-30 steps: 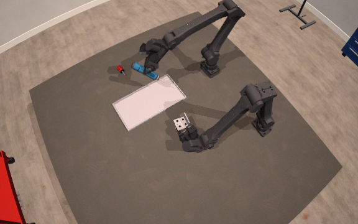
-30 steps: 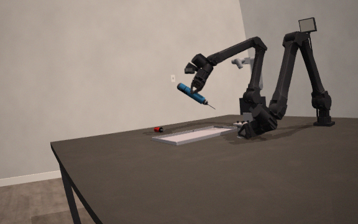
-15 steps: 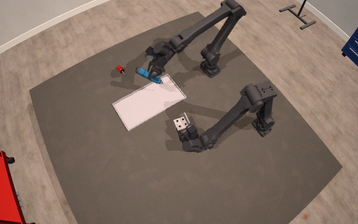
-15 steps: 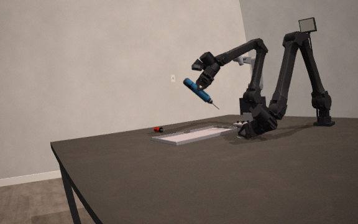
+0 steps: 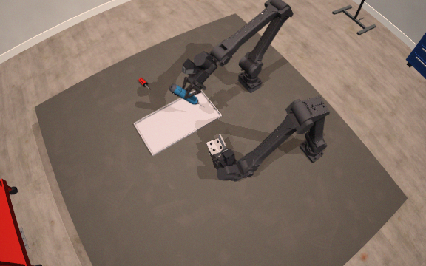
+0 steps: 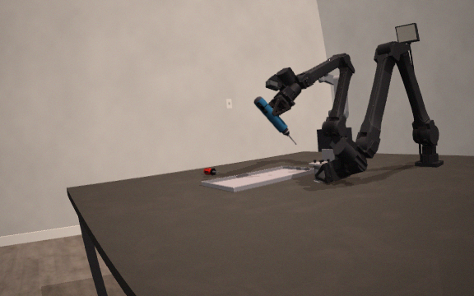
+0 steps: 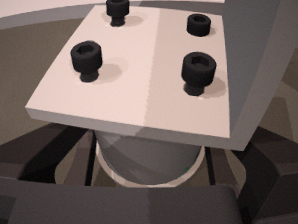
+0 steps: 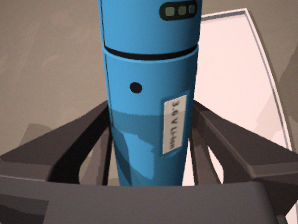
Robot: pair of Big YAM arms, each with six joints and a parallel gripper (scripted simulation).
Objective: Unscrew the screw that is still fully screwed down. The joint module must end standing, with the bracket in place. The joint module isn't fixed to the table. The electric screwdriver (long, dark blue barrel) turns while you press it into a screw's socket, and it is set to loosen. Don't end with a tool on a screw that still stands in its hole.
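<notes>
Right now my left hand is 5 cm below the white bracket plate. The rest, counted from my left hand: red tool (58 cm to the right, 9 cm ahead, 1 cm below); then flat white tray (26 cm to the right, 6 cm ahead, 2 cm below).
</notes>
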